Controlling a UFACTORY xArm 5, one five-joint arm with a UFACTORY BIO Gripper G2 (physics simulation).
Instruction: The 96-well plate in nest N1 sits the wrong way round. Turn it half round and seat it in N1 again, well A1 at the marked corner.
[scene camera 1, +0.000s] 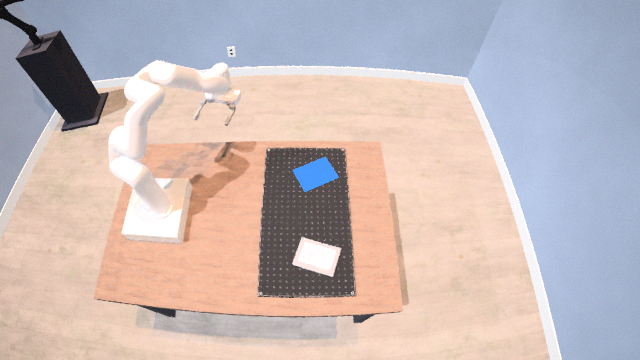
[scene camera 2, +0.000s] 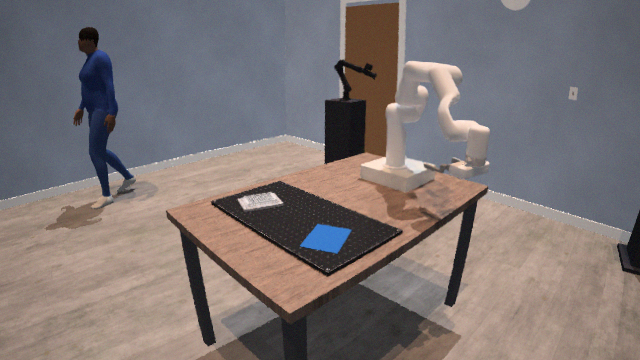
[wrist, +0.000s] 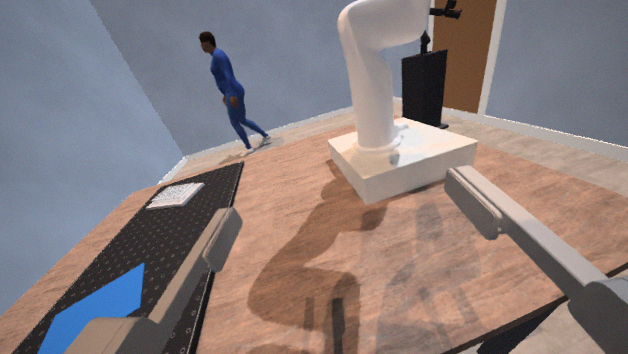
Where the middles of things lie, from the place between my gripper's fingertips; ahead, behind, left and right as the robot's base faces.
Labels:
The 96-well plate (scene camera 1: 311, 254) lies 59 cm to the right of my hand, 38 cm ahead of it and 18 cm below it. From my hand the other things lie so: flat blue rectangle (scene camera 2: 325, 238) (44 cm ahead, 21 cm to the right, 20 cm below).

